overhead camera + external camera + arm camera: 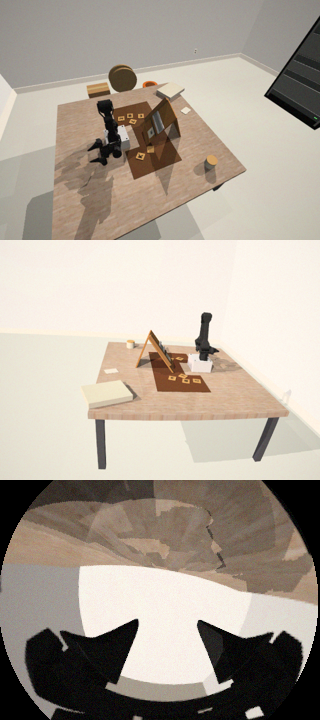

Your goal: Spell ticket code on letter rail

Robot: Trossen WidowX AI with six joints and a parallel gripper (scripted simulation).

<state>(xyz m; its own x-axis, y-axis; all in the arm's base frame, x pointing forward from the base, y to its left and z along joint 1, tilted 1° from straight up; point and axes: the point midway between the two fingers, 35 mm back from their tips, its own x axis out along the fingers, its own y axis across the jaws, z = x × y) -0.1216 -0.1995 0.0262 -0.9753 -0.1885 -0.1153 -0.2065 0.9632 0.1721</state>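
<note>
Right now the tile marked 3 is 40 cm ahead of my gripper tip, 44 cm to the left of it and 12 cm below it. Round my gripper tip: dark mat: 36 cm ahead, 24 cm to the left, 13 cm below; then blank-faced tile: 43 cm ahead, 5 cm to the left, 12 cm below; then tile marked k: 34 cm ahead, 1 cm to the left, 12 cm below.
</note>
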